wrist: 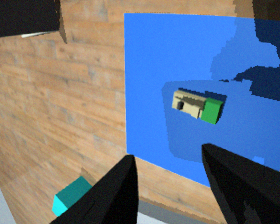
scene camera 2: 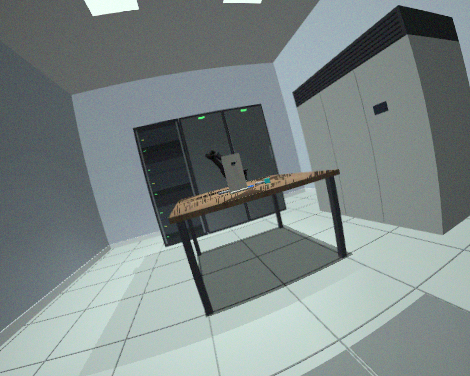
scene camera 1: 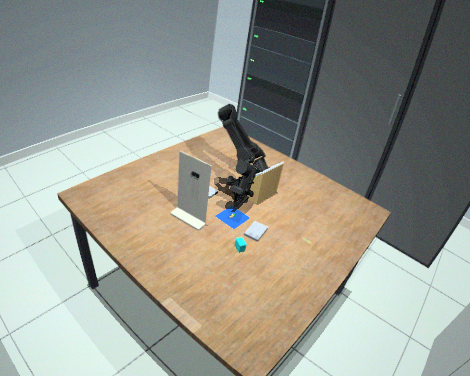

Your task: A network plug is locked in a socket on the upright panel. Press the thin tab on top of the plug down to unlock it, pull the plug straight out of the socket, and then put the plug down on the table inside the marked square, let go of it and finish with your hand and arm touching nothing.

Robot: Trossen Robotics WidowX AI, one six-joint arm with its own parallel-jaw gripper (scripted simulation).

Labels:
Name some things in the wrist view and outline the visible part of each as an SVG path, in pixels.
The gripper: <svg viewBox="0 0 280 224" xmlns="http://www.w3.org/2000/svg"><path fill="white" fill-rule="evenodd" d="M134 154L126 154L126 156L122 157L116 166L112 167L99 182L89 189L89 192L86 192L84 196L77 199L75 204L71 204L66 209L66 212L62 212L59 217L56 217L49 224L137 224L137 201L139 201L139 197L137 197L137 171ZM202 144L202 166L204 166L206 177L209 179L211 192L214 193L217 204L219 204L222 211L222 216L226 219L227 224L280 224L280 172L277 169L274 171L274 169L265 166L265 164L256 163L252 159L227 151L227 149L220 146L214 146L211 143Z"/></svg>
A network plug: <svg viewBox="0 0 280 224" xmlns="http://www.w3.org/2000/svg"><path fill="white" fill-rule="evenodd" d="M174 91L172 108L190 113L195 118L201 117L202 121L216 124L219 121L224 101L202 97L199 94L180 91L180 89Z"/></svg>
A teal cube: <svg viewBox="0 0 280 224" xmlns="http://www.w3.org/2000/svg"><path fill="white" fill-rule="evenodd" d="M84 177L76 178L69 186L62 188L61 191L55 194L52 211L54 211L57 217L62 212L66 212L66 209L71 204L75 204L77 199L84 196L86 192L89 192L92 186Z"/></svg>

